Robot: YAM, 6 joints.
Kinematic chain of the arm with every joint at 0, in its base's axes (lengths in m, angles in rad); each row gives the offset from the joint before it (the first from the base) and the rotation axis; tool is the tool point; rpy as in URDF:
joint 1: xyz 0 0 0.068 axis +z
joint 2: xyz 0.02 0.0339 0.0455 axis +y
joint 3: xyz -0.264 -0.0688 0 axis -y
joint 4: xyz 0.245 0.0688 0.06 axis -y
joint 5: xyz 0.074 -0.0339 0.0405 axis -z
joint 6: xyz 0.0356 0 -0.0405 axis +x
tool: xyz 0 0 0 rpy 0 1.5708 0
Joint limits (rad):
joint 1: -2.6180..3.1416
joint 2: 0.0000..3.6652
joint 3: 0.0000..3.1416
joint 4: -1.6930..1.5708
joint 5: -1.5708..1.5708
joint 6: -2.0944..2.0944
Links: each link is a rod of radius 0.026 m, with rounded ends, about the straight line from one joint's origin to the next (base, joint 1, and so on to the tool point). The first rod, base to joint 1, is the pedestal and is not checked.
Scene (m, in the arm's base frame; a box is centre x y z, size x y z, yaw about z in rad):
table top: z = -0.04
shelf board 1: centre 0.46 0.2 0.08 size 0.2 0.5 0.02 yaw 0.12
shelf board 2: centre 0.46 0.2 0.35 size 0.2 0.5 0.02 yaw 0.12
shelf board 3: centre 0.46 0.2 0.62 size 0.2 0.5 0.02 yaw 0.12
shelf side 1: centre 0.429 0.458 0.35 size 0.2 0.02 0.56 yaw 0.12
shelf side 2: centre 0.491 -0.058 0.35 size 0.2 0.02 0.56 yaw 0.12
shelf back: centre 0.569 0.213 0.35 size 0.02 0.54 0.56 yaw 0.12
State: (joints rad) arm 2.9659 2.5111 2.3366 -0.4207 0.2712 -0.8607
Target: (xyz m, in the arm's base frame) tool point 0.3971 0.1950 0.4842
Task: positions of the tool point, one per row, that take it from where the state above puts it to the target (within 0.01 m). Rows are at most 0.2 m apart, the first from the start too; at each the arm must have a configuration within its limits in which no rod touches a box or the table.
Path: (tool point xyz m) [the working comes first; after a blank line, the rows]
Joints at the target: 0.4936 2.0132 2.3977 -0.5309 0.4789 -0.8607
Straight joint move there: clear.

1: -0.5059 0.2561 0.2568
2: -0.4098 0.3779 0.2881
3: -0.2851 0.4657 0.3188
4: -0.1435 0.5132 0.3487
5: 0.0022 0.5180 0.3779
6: 0.1393 0.4818 0.4061
7: 0.2562 0.4098 0.4333
8: 0.3441 0.3107 0.4594
9: 0.3971 0.1950 0.4842

